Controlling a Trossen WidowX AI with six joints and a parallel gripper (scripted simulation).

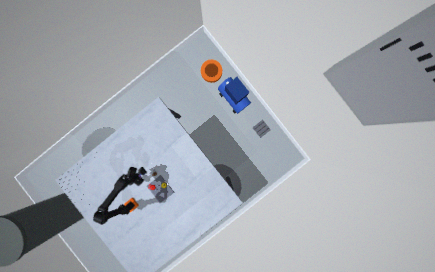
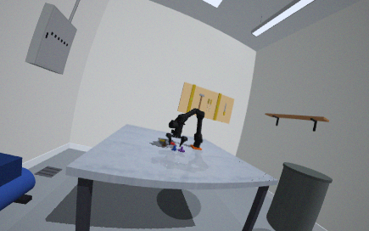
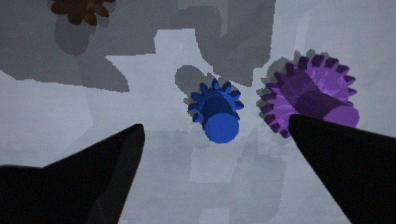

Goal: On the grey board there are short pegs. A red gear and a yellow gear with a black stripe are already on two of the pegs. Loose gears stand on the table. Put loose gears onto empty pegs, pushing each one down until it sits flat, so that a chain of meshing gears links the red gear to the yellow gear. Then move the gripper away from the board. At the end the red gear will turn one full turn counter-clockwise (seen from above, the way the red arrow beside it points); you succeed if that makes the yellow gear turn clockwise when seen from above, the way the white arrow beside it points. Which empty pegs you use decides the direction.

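Right now my gripper tip is 2 cm above the blue gear. Round my gripper tip: brown gear 9 cm to the right, 7 cm ahead, 2 cm below; red gear 16 cm to the right, 4 cm behind, 2 cm below; purple gear 7 cm behind, 2 cm below, 1 cm to the left.
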